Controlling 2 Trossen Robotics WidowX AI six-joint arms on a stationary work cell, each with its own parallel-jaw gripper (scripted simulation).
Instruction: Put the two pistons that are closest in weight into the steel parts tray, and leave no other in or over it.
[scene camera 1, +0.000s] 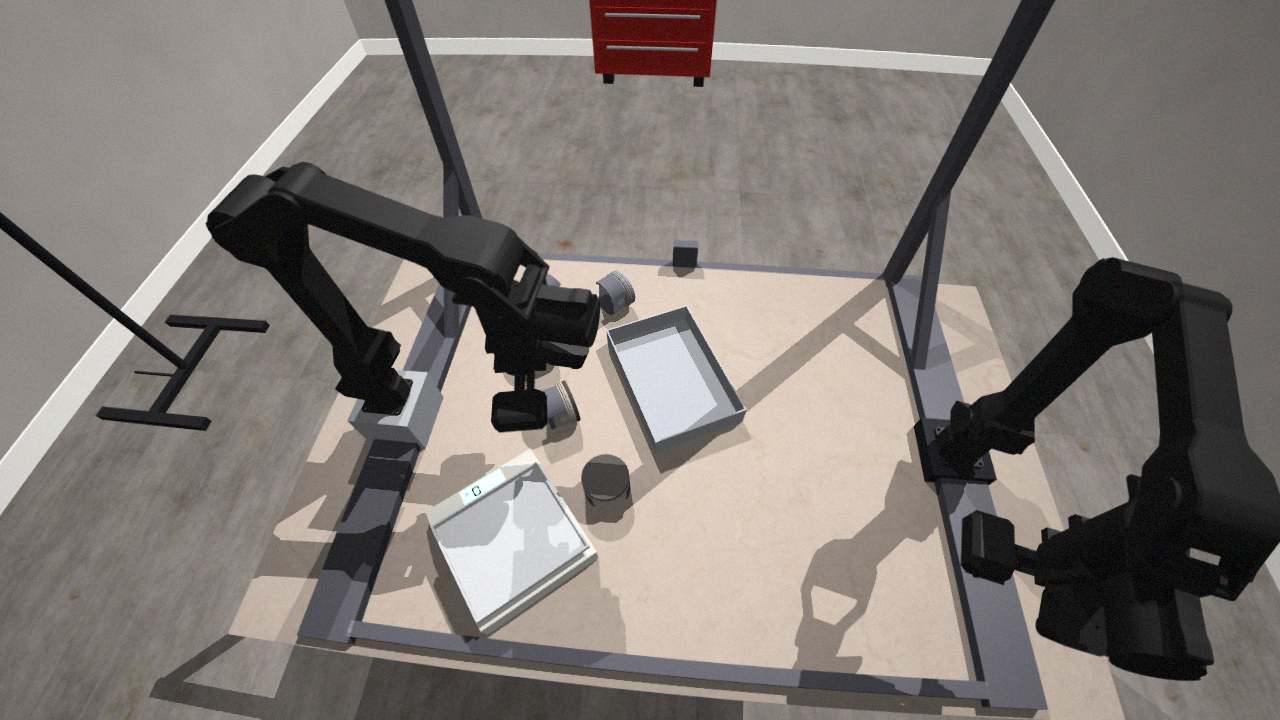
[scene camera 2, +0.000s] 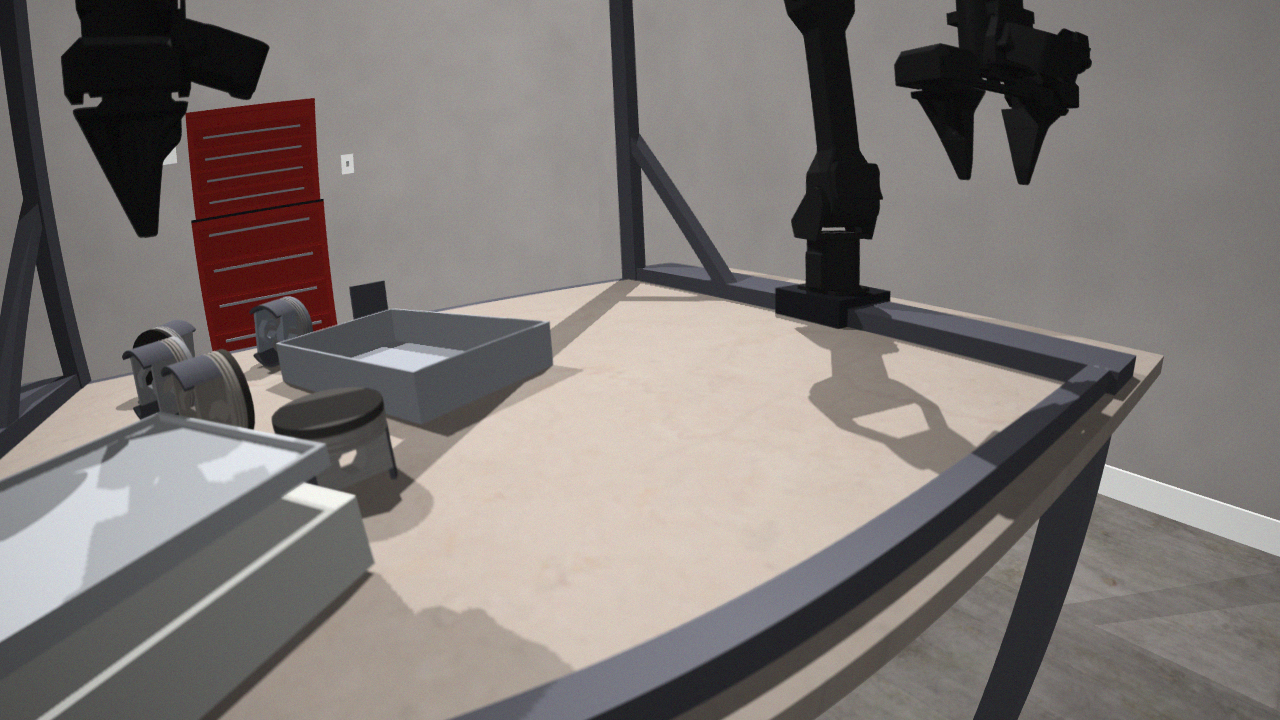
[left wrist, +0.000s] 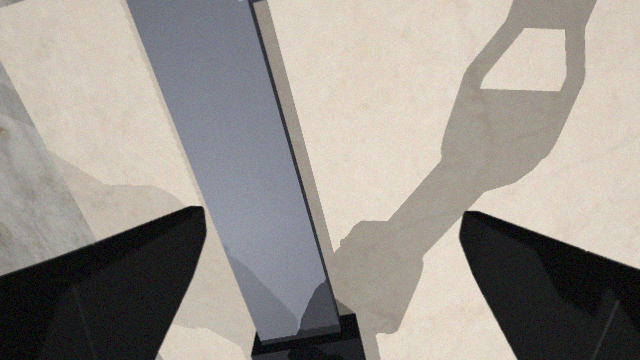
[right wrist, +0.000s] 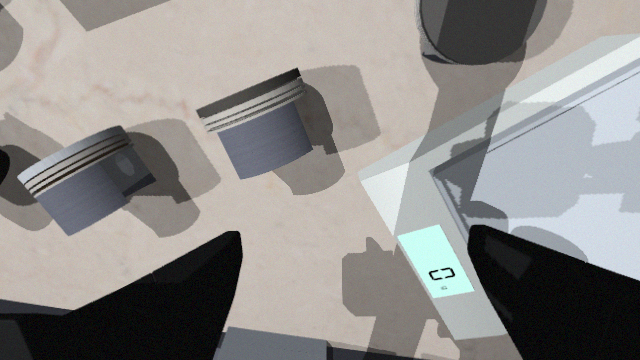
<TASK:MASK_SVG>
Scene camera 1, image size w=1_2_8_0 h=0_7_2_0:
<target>left gripper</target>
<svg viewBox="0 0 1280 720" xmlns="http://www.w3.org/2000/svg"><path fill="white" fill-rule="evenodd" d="M962 518L961 566L966 573L973 574L975 578L983 578L1004 585L1004 581L1011 579L1014 570L1034 576L1035 584L1045 587L1035 625L1039 635L1069 648L1095 656L1109 657L1102 581L1110 576L1098 569L1084 550L1081 532L1084 524L1090 518L1074 514L1068 517L1069 529L1061 532L1048 527L1041 530L1042 543L1039 544L1037 551L1015 544L1014 525L1008 519L978 510Z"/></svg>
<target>right gripper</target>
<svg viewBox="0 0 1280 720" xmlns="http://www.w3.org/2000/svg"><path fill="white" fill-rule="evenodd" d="M589 347L537 340L533 338L531 332L524 339L512 344L495 343L486 336L485 351L487 354L494 354L493 369L495 373L507 373L515 376L514 391L498 392L492 398L491 423L494 429L499 433L543 429L547 425L547 395L545 392L535 389L535 371L546 371L546 364L580 369L587 358Z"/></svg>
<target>steel parts tray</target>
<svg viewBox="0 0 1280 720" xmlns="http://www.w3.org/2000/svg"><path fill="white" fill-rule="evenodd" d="M687 305L606 330L608 345L655 453L742 422L747 410Z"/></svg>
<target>scale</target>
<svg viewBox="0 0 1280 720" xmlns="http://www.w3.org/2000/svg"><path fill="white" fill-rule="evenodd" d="M531 449L426 511L430 527L480 632L490 634L598 559L598 554Z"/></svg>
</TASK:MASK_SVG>
